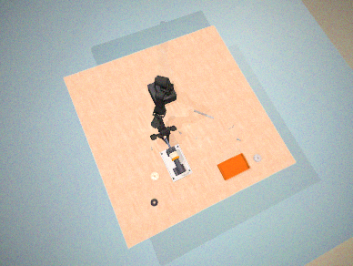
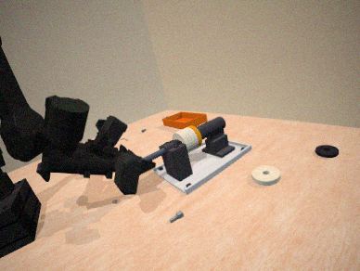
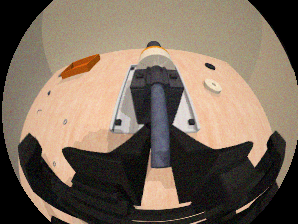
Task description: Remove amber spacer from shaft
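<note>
The shaft lies 70 mm ahead of my gripper tip and 20 mm above it. Round my gripper tip: cream washer: 180 mm to the right, 150 mm ahead, 60 mm below; then black washer: 300 mm ahead, 260 mm to the right, 60 mm below; then amber spacer: 120 mm ahead, 20 mm above, 10 mm to the right.
</note>
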